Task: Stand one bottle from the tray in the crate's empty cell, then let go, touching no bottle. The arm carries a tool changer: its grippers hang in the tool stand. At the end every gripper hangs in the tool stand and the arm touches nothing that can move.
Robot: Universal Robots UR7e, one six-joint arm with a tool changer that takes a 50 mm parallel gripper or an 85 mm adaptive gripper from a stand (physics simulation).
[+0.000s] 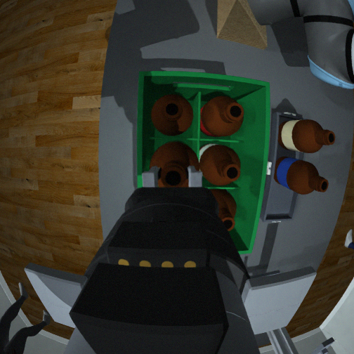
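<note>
My gripper (173, 177) is shut on the neck of a brown bottle (175, 155), upright at the left middle cell of the green crate (266, 112). Its body looks larger than its neighbours; how deep it sits is not clear. In the crate stand an upper left bottle (165, 122), an upper right bottle with a red label (217, 117), a middle right bottle with a white label (215, 160) and a partly hidden lower right bottle (226, 202). My gripper hides the lower left cell. The grey tray (279, 210) holds a cream-labelled bottle (307, 135) and a blue-labelled bottle (302, 177).
A tan pyramid-like block (240, 27) stands beyond the crate. A grey arm section with a light blue cap (327, 74) is at the upper right. Light grey panels (55, 295) (282, 300) flank the gripper body. The tray stands close to the crate's right wall. The tool stand is not recognisable here.
</note>
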